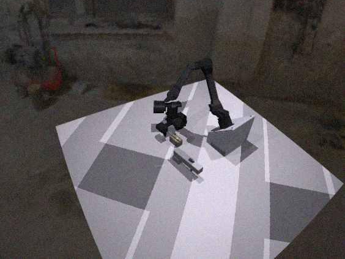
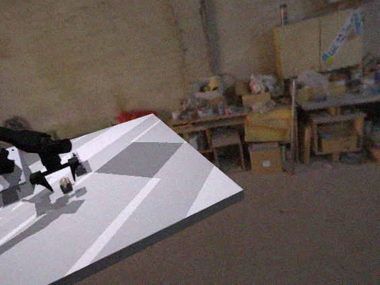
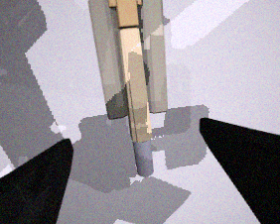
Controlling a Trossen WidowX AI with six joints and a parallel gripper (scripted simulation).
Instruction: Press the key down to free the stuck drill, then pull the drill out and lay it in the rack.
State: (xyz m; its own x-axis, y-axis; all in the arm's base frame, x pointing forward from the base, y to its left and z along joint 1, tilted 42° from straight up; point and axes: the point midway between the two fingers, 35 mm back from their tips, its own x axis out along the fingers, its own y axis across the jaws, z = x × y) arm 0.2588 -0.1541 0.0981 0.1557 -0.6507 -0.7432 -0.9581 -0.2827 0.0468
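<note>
The drill lies 30 mm to the left of my gripper tip. Round my gripper tip: grey housing 30 mm ahead, 230 mm to the left; then blue key 20 mm ahead, 260 mm to the left, 10 mm above; then rack 10 mm behind, 50 mm to the left, 20 mm below.
</note>
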